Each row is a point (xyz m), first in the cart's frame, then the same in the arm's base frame.
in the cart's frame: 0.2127 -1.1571 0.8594
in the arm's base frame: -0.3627 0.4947 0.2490
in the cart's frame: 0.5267 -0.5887 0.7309
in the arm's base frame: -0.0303 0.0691 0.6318
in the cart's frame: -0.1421 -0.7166 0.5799
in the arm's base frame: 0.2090 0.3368 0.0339
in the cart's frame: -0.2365 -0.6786 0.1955
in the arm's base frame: 0.3067 0.0677 -0.2421
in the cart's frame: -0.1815 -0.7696 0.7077
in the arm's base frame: 0.1782 0.4749 0.0602
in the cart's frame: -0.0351 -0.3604 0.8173
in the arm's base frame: 0.4495 0.3729 0.4021
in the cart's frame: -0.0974 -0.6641 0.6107
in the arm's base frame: 0.2298 0.3235 0.1052
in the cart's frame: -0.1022 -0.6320 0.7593
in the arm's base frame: 0.2534 0.4365 0.2043
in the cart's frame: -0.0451 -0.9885 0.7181
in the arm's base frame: -0.0799 0.4713 0.0637
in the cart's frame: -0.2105 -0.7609 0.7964
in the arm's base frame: 0.1966 0.5590 0.0971
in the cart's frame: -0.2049 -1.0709 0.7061
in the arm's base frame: -0.0682 0.5688 -0.0874
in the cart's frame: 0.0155 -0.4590 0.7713
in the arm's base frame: 0.3410 0.3363 0.3662
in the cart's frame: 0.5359 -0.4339 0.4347
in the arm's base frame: 0.1107 -0.2161 0.5291
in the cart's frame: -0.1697 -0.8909 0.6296
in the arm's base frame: 0.0715 0.4393 -0.0309
